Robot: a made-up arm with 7 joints.
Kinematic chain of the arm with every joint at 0, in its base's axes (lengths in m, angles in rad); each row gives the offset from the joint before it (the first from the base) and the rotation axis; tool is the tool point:
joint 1: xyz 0 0 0.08 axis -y
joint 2: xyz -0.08 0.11 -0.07 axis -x
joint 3: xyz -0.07 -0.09 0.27 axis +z
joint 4: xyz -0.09 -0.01 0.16 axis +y
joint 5: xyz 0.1 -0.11 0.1 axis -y
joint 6: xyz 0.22 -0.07 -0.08 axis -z
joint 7: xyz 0 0.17 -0.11 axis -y
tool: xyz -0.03 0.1 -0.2
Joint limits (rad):
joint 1: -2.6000..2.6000
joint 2: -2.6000..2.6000
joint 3: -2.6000..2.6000
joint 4: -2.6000..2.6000
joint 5: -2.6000..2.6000
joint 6: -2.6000..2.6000
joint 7: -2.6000..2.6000
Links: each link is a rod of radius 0.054 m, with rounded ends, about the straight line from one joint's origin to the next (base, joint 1, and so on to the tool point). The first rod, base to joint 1, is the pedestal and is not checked.
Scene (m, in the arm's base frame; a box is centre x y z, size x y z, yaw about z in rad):
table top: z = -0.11
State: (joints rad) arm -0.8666 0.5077 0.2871 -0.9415 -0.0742 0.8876 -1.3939
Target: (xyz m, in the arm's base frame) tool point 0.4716 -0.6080 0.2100
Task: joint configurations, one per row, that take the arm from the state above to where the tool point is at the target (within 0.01 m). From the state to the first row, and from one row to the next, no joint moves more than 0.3 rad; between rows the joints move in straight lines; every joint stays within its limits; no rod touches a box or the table.
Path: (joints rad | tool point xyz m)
1: -0.9039 0.2415 0.2025 -0.9565 -0.0416 1.0047 -1.3886 | 0.5199 0.3623 0.4020
2: -0.9413 -0.0246 0.1179 -0.9716 -0.0091 1.1217 -1.3833 | 0.6184 0.1404 0.4116
3: -0.9786 -0.2908 0.0333 -0.9866 0.0235 1.2388 -1.3779 | 0.6513 -0.1146 0.3798
4: -1.0159 -0.5569 -0.0512 -1.0016 0.0561 1.3558 -1.3726 | 0.6040 -0.3744 0.3095
5: -1.0533 -0.8231 -0.1358 -1.0166 0.0886 1.4729 -1.3673 | 0.4716 -0.6080 0.2099

